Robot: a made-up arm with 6 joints.
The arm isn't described. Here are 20 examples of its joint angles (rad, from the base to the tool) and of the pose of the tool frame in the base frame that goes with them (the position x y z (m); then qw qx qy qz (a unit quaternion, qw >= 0)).
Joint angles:
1: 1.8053 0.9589 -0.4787 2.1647 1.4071 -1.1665
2: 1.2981 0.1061 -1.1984 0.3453 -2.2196 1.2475
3: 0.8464 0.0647 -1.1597 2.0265 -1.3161 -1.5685
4: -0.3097 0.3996 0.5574 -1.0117 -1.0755 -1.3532
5: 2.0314 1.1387 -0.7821 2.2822 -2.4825 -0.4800
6: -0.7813 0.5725 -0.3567 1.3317 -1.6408 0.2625
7: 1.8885 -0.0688 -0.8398 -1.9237 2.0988 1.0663
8: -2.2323 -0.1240 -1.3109 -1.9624 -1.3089 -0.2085
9: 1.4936 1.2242 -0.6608 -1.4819 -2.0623 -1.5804
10: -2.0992 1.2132 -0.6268 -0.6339 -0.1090 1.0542
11: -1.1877 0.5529 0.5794 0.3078 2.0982 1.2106
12: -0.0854 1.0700 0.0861 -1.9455 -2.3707 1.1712
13: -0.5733 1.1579 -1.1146 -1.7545 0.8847 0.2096
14: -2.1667 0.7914 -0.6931 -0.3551 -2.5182 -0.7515
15: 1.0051 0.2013 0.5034 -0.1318 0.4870 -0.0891
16: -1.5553 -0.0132 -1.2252 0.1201 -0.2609 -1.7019
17: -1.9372 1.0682 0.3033 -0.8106 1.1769 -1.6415
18: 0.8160 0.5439 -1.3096 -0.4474 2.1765 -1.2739
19: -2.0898 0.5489 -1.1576 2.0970 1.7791 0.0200
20: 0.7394 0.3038 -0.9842 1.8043 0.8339 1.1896
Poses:
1: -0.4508 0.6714 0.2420 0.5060 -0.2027 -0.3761 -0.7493
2: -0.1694 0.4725 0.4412 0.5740 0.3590 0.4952 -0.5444
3: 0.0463 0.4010 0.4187 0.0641 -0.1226 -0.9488 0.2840
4: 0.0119 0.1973 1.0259 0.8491 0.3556 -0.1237 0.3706
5: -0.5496 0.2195 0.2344 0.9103 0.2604 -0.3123 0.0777
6: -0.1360 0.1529 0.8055 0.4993 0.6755 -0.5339 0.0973
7: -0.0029 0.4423 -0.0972 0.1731 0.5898 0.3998 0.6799
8: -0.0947 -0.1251 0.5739 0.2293 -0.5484 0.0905 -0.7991
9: -0.1405 0.5705 0.4206 0.6361 -0.2434 0.6872 0.2527
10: -0.4090 -0.1681 0.8464 0.4630 -0.1420 -0.3266 0.8117
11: -0.4183 0.1364 1.0781 0.0754 -0.9169 -0.1299 0.3699
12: -0.0661 0.5618 1.0458 0.3363 -0.4788 0.6003 -0.5453
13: -0.4207 0.4773 0.9508 0.6563 -0.3985 -0.2615 -0.5849
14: -0.5294 -0.0926 0.4897 0.1987 0.9450 -0.2351 -0.1103
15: 0.1685 0.7411 0.2958 0.1867 -0.0289 0.7961 0.5749
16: 0.0550 -0.1495 0.8333 0.4976 -0.3164 0.7592 0.2756
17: -0.4957 0.0327 0.9033 0.4571 -0.3178 0.0464 -0.8294
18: -0.0746 0.8129 0.6115 0.6385 -0.6728 0.1238 -0.3527
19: -0.5751 -0.3092 0.6673 0.7936 -0.1646 -0.5842 -0.0439
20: -0.0648 0.6862 0.7419 0.6751 -0.6727 0.0261 0.3019
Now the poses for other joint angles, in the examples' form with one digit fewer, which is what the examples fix.
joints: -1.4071 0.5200 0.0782 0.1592 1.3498 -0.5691
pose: -0.255 -0.086 1.196 0.056 0.194 0.312 -0.928
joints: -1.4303 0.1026 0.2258 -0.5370 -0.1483 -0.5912
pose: 0.012 -0.253 0.830 0.346 0.628 -0.400 0.571
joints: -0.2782 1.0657 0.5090 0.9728 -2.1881 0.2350
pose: -0.195 0.219 0.865 0.726 0.453 -0.288 0.430
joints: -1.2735 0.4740 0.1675 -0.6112 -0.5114 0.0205
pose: -0.058 -0.185 0.941 0.596 0.467 -0.063 0.650
